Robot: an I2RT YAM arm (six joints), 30 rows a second.
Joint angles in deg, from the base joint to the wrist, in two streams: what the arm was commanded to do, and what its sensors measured. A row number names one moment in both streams.
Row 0, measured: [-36.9, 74.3, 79.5, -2.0, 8.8, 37.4]
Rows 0 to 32, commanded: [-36.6, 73.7, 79.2, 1.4, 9.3, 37.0]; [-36.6, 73.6, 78.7, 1.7, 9.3, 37.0]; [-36.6, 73.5, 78.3, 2.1, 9.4, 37.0]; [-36.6, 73.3, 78.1, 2.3, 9.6, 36.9]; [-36.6, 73.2, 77.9, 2.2, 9.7, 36.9]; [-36.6, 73.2, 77.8, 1.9, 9.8, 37.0]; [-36.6, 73.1, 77.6, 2.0, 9.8, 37.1]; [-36.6, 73.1, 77.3, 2.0, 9.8, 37.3]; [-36.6, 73.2, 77.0, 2.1, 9.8, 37.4]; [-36.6, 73.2, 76.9, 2.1, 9.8, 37.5]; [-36.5, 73.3, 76.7, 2.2, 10.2, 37.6]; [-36.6, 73.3, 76.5, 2.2, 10.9, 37.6]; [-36.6, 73.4, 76.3, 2.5, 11.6, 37.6]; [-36.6, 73.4, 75.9, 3.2, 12.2, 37.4]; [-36.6, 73.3, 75.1, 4.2, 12.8, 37.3]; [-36.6, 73.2, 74.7, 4.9, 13.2, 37.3]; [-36.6, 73.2, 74.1, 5.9, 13.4, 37.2]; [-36.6, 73.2, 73.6, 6.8, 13.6, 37.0]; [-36.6, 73.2, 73.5, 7.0, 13.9, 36.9]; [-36.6, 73.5, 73.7, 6.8, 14.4, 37.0]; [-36.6, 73.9, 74.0, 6.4, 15.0, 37.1]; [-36.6, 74.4, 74.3, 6.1, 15.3, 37.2]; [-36.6, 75.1, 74.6, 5.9, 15.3, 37.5]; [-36.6, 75.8, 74.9, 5.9, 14.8, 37.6]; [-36.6, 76.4, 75.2, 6.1, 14.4, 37.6]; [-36.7, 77.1, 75.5, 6.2, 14.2, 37.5]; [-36.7, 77.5, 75.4, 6.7, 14.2, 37.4]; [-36.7, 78.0, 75.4, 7.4, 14.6, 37.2]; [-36.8, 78.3, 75.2, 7.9, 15.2, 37.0]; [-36.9, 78.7, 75.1, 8.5, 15.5, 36.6]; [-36.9, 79.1, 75.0, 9.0, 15.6, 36.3]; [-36.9, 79.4, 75.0, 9.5, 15.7, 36.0]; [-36.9, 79.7, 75.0, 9.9, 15.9, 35.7]
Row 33, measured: [-36.8, 79.2, 74.9, 5.0, 14.4, 36.4]
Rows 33 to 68, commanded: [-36.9, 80.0, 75.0, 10.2, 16.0, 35.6]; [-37.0, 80.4, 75.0, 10.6, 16.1, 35.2]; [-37.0, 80.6, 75.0, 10.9, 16.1, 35.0]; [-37.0, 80.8, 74.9, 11.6, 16.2, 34.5]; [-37.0, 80.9, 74.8, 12.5, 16.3, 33.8]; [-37.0, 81.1, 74.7, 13.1, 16.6, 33.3]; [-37.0, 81.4, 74.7, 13.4, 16.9, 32.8]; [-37.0, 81.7, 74.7, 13.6, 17.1, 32.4]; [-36.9, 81.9, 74.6, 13.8, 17.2, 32.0]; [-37.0, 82.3, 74.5, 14.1, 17.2, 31.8]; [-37.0, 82.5, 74.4, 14.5, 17.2, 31.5]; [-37.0, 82.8, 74.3, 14.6, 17.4, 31.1]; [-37.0, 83.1, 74.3, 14.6, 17.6, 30.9]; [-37.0, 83.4, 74.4, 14.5, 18.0, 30.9]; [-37.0, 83.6, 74.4, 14.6, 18.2, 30.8]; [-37.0, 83.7, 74.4, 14.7, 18.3, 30.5]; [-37.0, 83.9, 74.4, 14.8, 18.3, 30.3]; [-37.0, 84.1, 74.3, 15.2, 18.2, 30.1]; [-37.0, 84.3, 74.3, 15.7, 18.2, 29.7]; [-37.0, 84.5, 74.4, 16.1, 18.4, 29.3]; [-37.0, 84.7, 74.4, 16.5, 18.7, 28.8]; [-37.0, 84.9, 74.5, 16.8, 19.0, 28.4]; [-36.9, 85.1, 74.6, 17.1, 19.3, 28.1]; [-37.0, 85.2, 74.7, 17.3, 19.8, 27.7]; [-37.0, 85.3, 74.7, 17.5, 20.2, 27.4]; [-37.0, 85.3, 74.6, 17.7, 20.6, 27.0]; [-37.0, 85.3, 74.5, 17.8, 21.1, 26.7]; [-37.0, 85.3, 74.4, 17.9, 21.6, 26.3]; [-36.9, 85.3, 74.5, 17.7, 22.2, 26.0]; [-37.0, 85.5, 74.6, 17.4, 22.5, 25.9]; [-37.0, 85.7, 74.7, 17.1, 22.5, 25.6]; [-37.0, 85.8, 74.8, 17.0, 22.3, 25.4]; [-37.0, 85.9, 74.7, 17.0, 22.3, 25.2]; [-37.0, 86.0, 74.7, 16.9, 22.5, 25.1]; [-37.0, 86.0, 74.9, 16.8, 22.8, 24.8]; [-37.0, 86.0, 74.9, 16.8, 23.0, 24.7]
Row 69, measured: [-37.0, 86.0, 74.4, 13.8, 21.9, 25.7]
